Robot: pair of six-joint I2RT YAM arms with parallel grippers.
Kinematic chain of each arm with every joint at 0, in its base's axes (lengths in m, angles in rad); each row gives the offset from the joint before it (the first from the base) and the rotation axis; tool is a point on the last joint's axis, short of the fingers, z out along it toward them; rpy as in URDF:
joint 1: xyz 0 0 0.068 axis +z
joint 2: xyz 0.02 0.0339 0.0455 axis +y
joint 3: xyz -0.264 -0.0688 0 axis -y
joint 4: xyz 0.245 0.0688 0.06 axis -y
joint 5: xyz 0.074 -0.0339 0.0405 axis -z
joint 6: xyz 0.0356 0 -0.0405 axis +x
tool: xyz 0 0 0 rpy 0 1.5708 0
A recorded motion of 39 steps. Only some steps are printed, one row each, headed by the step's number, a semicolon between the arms.
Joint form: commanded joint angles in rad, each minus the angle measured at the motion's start. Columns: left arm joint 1, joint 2, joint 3, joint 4, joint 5, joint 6; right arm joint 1, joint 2, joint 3, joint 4, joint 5, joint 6.
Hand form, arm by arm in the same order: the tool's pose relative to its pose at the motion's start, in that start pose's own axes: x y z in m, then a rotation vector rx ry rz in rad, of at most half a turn. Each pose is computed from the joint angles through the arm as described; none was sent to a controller.
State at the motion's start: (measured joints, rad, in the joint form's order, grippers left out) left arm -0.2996 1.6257 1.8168 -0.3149 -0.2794 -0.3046; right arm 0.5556 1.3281 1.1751 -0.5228 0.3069 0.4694
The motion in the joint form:
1: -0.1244 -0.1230 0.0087 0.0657 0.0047 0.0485; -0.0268 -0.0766 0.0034 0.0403 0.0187 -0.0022
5: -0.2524 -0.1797 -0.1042 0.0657 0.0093 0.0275; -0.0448 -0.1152 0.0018 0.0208 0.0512 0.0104
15: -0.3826 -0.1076 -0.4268 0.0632 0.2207 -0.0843; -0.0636 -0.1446 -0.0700 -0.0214 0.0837 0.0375
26: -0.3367 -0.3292 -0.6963 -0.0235 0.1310 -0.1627; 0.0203 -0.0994 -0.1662 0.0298 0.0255 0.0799
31: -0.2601 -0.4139 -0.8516 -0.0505 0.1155 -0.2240; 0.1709 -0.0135 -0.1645 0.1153 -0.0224 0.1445
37: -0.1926 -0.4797 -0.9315 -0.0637 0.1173 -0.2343; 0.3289 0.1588 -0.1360 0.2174 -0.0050 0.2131
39: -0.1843 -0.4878 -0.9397 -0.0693 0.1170 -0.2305; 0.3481 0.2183 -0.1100 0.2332 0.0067 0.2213
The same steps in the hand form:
1: -0.0347 -0.0357 -0.0638 0.1769 -0.1473 -0.0026; -0.0163 -0.0097 -0.0237 -0.0132 -0.1160 0.0499
5: -0.0041 -0.0623 -0.0854 0.2904 -0.0580 0.0021; -0.0196 -0.0185 -0.0348 0.0225 -0.1486 0.0795
15: 0.1421 -0.0910 -0.0626 0.4754 0.4218 0.0565; -0.0008 -0.0324 -0.0292 0.1014 -0.0956 0.0918
26: 0.1659 -0.0300 -0.0981 0.2830 0.4998 0.0286; 0.0353 -0.0144 -0.0050 0.0238 0.0223 0.0559
31: 0.1904 0.0113 -0.1044 0.1436 0.5593 -0.0183; 0.0578 0.0306 0.0043 -0.1306 0.0812 0.0293
37: 0.1969 0.0381 -0.1103 0.0702 0.5642 -0.0442; 0.0949 0.0845 0.0251 -0.2075 0.1449 -0.0167
39: 0.1976 0.0414 -0.1113 0.0612 0.5663 -0.0417; 0.1014 0.0961 0.0347 -0.2017 0.1551 -0.0281

